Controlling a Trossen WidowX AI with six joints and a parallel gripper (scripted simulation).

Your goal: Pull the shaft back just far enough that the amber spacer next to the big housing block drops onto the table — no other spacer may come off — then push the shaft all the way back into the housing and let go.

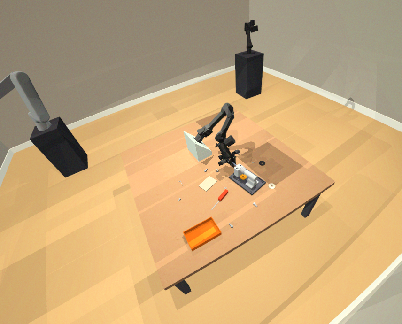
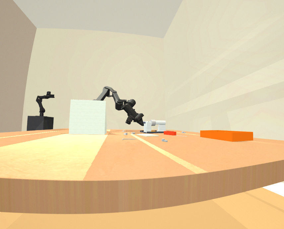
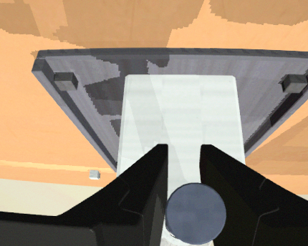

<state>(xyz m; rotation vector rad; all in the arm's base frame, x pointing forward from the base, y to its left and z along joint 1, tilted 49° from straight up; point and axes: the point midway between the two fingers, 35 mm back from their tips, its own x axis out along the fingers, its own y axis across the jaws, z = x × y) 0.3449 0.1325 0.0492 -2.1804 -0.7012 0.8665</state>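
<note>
Right now my gripper tip is 5 cm short of the dark shaft, 1 cm to the right of it and 2 cm below it. Round my gripper tip: beige card 1 cm behind, 23 cm to the right, 5 cm below; black washer 4 cm ahead, 22 cm to the left, 5 cm below; amber spacer 8 cm ahead, 2 cm to the left, 5 cm below.
</note>
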